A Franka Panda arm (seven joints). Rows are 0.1 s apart.
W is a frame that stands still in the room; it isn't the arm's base.
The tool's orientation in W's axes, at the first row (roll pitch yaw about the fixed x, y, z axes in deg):
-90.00 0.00 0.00
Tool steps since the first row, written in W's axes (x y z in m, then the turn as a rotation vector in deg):
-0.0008 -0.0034 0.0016 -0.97 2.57 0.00
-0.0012 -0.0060 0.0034 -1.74 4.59 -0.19
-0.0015 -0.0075 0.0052 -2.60 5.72 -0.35
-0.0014 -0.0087 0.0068 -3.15 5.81 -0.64
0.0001 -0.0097 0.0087 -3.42 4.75 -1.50
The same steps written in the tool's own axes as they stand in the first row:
-0.0008 -0.0016 -0.0034 -0.97 0.00 2.57
-0.0012 -0.0034 -0.0060 -1.74 0.19 4.59
-0.0015 -0.0052 -0.0075 -2.60 0.35 5.72
-0.0014 -0.0068 -0.0087 -3.15 0.64 5.81
0.0001 -0.0087 -0.0097 -3.42 1.50 4.75

